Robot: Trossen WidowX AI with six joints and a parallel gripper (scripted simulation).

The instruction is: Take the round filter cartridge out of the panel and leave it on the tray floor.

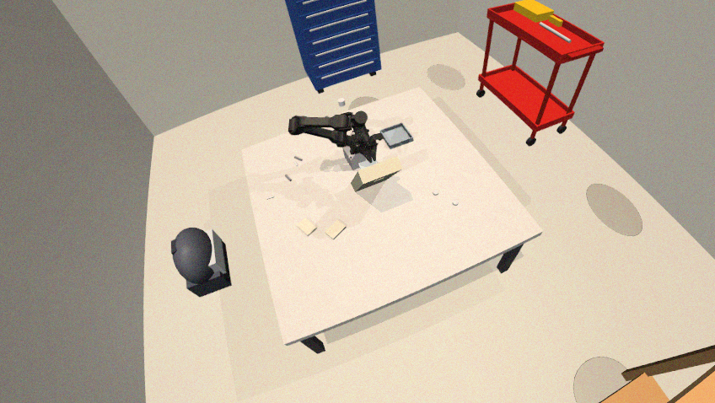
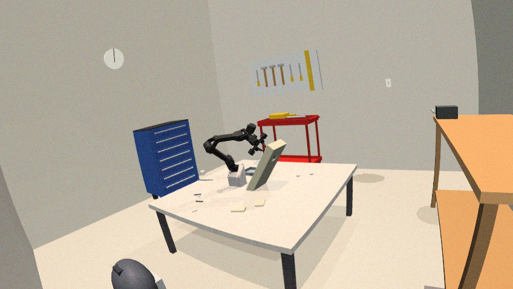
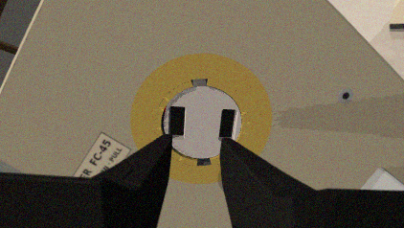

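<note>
Now: gripper tip 3 cm short of the round grey filter cartridge, 1 cm to the left of it and 3 cm above it. Also, from my gripper tip: grey tray: 34 cm behind, 33 cm to the left, 29 cm below.
</note>
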